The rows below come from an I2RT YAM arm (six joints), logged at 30 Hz.
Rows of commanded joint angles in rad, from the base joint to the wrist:
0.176, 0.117, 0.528, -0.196, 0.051, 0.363
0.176, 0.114, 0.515, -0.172, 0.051, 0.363
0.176, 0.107, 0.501, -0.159, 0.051, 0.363
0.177, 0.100, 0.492, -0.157, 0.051, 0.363
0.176, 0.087, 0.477, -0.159, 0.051, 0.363
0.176, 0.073, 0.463, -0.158, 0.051, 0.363
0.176, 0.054, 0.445, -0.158, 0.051, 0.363
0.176, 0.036, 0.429, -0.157, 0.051, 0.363
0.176, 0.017, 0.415, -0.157, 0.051, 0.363
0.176, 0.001, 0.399, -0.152, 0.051, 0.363
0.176, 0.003, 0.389, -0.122, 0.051, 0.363
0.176, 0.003, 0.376, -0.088, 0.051, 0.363
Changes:
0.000, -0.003, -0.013, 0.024, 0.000, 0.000
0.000, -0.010, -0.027, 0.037, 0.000, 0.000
0.001, -0.017, -0.036, 0.039, 0.000, 0.000
0.000, -0.030, -0.051, 0.037, 0.000, 0.000
0.000, -0.044, -0.065, 0.038, 0.000, 0.000
0.000, -0.063, -0.083, 0.038, 0.000, 0.000
0.000, -0.081, -0.099, 0.039, 0.000, 0.000
0.000, -0.100, -0.113, 0.039, 0.000, 0.000
0.000, -0.116, -0.129, 0.044, 0.000, 0.000
0.000, -0.114, -0.139, 0.074, 0.000, 0.000
0.000, -0.114, -0.152, 0.108, 0.000, 0.000

